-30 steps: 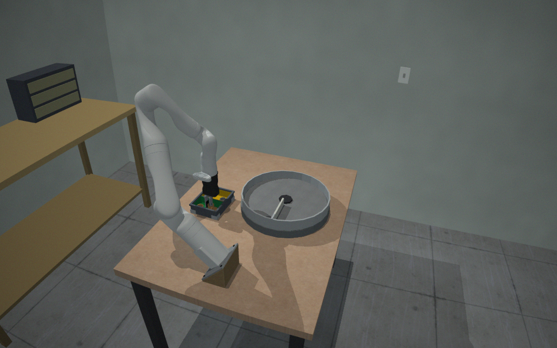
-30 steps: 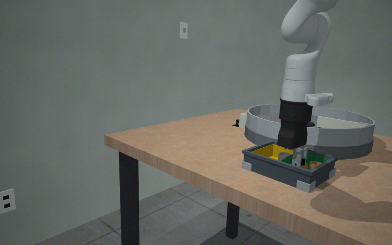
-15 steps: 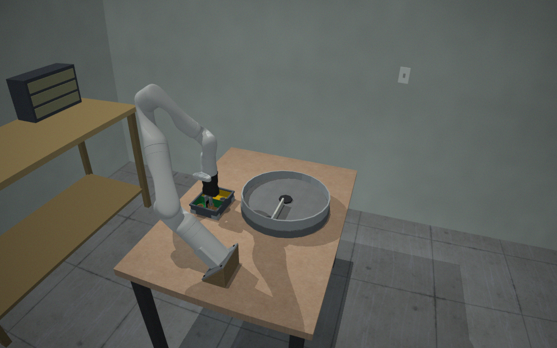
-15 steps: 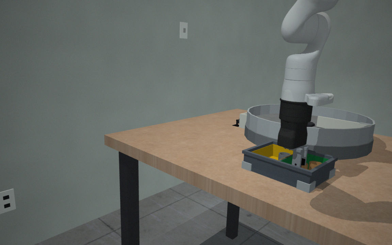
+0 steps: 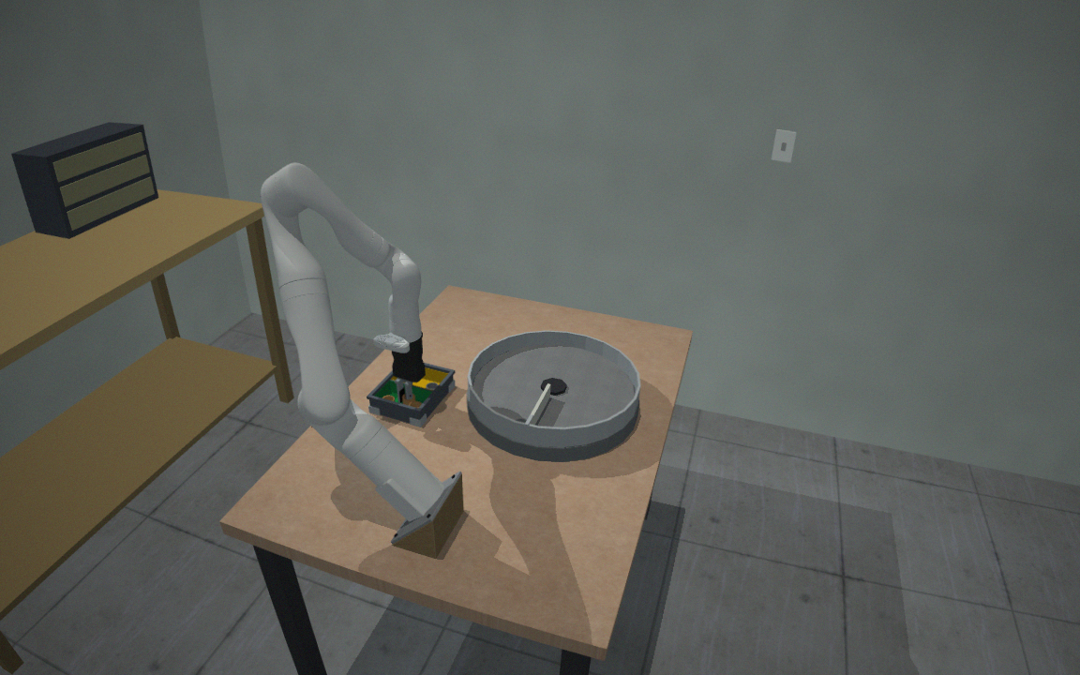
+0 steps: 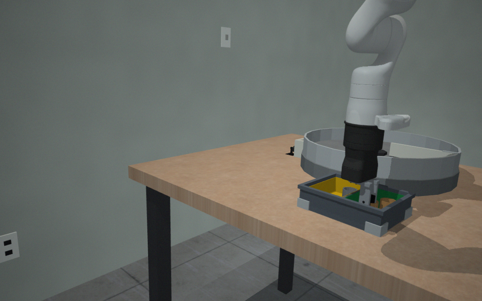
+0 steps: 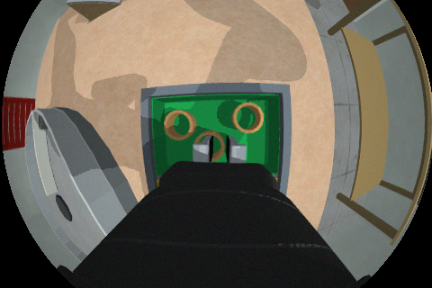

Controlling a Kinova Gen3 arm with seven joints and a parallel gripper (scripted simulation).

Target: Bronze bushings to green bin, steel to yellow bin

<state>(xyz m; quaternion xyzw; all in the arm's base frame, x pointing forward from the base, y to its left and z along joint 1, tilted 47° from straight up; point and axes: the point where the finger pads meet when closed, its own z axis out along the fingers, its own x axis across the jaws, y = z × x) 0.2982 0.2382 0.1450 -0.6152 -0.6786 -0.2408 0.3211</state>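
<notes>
Right now my hand is 30 mm short of the bin tray. The rest, counted from my hand: grey turntable (180 mm ahead, 320 mm to the right, 20 mm above).
</notes>
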